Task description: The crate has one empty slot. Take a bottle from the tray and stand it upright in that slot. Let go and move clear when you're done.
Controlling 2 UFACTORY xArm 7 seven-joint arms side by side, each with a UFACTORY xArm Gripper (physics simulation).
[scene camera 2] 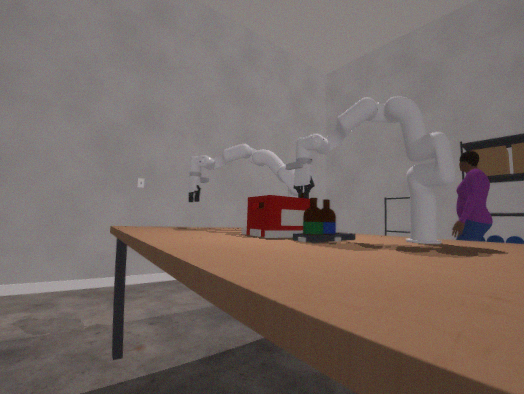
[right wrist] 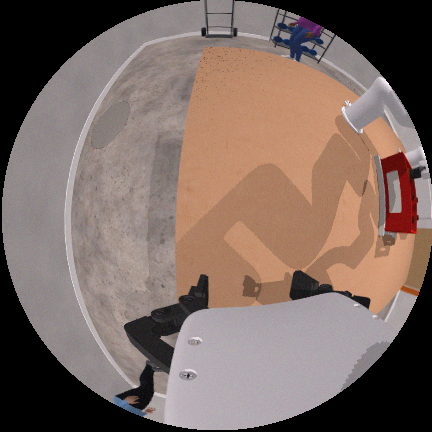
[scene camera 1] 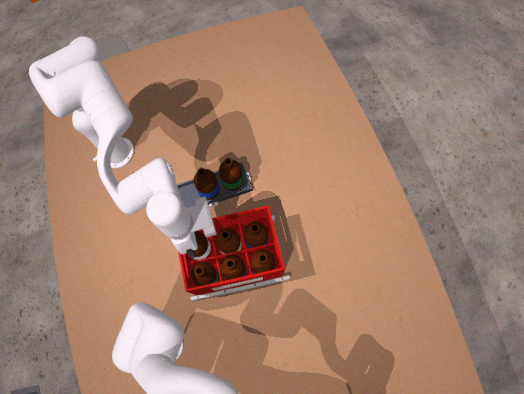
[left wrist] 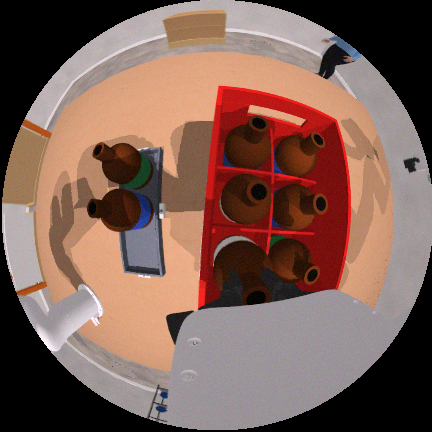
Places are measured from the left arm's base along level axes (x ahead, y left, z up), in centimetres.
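Pixels of known places: left gripper, fingertip midpoint: (right wrist: 410,174) (left wrist: 247,282); right gripper, fingertip midpoint: (scene camera 2: 193,201) (right wrist: 251,287) (left wrist: 405,166); left arm's base, link origin: (scene camera 2: 423,242) (scene camera 1: 118,153) (left wrist: 90,299); right arm's base, link origin: (right wrist: 351,119).
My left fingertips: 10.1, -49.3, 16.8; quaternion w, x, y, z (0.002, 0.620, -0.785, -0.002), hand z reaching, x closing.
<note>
For each thing: its top centre in the pictures, then the offset to it from my left fingertips, as dx, dy, dz. Level surfaces: height alone.
- brown white-labelled bottle, top centre: (left wrist: 256,298) (scene camera 1: 189,237) +0.0, +0.0, +3.6
- red crate, top centre: (left wrist: 298,194) (scene camera 1: 227,247) (right wrist: 413,194) (scene camera 2: 282,198) +7.5, -7.0, +0.7
- grey tray, top centre: (left wrist: 135,211) (scene camera 1: 208,188) (scene camera 2: 326,233) +12.2, +17.3, -14.3
- blue-labelled bottle, top centre: (left wrist: 91,207) (scene camera 1: 201,171) (scene camera 2: 326,199) +12.3, +17.3, -0.8
- table, surface height: dz -16.8
My left gripper (scene camera 1: 193,250) (scene camera 2: 303,194) (left wrist: 247,282) is shut on the neck of a brown white-labelled bottle (scene camera 1: 202,243) (left wrist: 237,262). The bottle is upright, with its body inside the near-left corner slot of the red crate (scene camera 1: 276,240) (scene camera 2: 260,217) (left wrist: 345,200) (right wrist: 408,200) in the left wrist view. Its base is hidden. The other slots hold brown bottles. The grey tray (scene camera 1: 188,193) (scene camera 2: 346,235) (left wrist: 144,252) carries a blue-labelled bottle (scene camera 1: 205,182) (left wrist: 120,210) and a green-labelled bottle (scene camera 1: 231,172) (left wrist: 121,164). My right gripper (scene camera 2: 194,196) (right wrist: 251,287) is open and empty, well away from the crate.
Crate walls and thin red dividers (left wrist: 292,233) surround the held bottle. A green-labelled bottle (scene camera 1: 204,273) (left wrist: 290,260) stands in the neighbouring slot, close to my left fingers. The tray lies beside the crate. The right arm (scene camera 1: 147,335) hangs over the table (scene camera 1: 320,165).
</note>
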